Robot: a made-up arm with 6 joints.
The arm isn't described. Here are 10 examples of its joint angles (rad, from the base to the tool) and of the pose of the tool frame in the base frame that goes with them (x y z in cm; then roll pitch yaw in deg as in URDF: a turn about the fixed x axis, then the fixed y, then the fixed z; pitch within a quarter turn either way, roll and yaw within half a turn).
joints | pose
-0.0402 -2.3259 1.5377 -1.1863 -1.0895 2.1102 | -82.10 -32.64 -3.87 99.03 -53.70 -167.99
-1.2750 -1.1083 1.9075 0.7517 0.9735 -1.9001 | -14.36 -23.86 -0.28 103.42 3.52 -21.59
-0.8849 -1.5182 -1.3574 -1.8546 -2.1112 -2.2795 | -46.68 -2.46 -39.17 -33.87 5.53 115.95
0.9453 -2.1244 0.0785 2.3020 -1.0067 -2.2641 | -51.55 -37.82 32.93 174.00 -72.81 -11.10
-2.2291 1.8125 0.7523 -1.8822 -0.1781 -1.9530 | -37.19 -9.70 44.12 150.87 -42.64 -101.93
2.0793 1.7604 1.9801 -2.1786 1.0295 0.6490 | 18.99 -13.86 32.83 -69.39 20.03 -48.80
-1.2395 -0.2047 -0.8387 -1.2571 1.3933 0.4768 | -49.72 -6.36 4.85 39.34 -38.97 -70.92
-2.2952 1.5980 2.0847 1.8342 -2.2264 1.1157 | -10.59 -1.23 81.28 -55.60 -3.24 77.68
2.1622 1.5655 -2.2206 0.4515 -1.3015 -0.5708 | -37.85 -52.85 -33.23 -126.89 44.59 127.62
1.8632 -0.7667 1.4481 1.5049 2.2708 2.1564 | -26.07 -18.87 11.47 120.18 38.18 128.94
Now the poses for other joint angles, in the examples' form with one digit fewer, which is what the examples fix.
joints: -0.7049 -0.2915 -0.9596 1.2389 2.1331 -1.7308
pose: -21.6 17.6 -10.8 120.0 44.8 -175.1
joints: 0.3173 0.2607 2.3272 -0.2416 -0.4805 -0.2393
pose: 27.2 26.9 -23.3 -149.9 -21.9 6.7
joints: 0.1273 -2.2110 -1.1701 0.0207 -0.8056 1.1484
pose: -87.0 -43.2 16.0 7.8 8.3 -82.8
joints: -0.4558 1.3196 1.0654 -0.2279 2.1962 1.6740
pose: 1.0 -15.6 -23.2 140.6 -2.0 -154.3
